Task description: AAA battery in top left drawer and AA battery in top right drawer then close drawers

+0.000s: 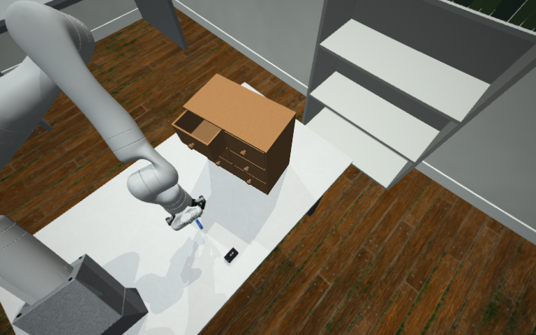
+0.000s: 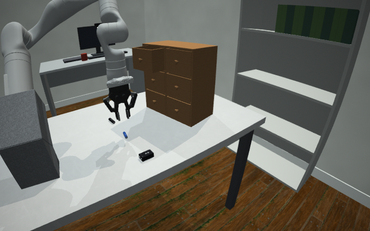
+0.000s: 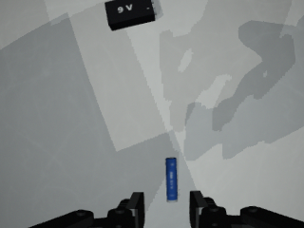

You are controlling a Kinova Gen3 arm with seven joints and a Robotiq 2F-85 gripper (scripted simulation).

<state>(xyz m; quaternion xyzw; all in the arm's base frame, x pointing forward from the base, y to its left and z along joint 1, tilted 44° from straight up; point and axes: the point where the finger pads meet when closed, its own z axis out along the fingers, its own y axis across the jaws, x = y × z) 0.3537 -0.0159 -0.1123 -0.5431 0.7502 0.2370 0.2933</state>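
Now: the blue AAA battery 9 cm below my hand. Round my hand: black box: 17 cm to the right, 9 cm below, 2 cm behind; black AA battery: 15 cm to the left, 9 cm below.
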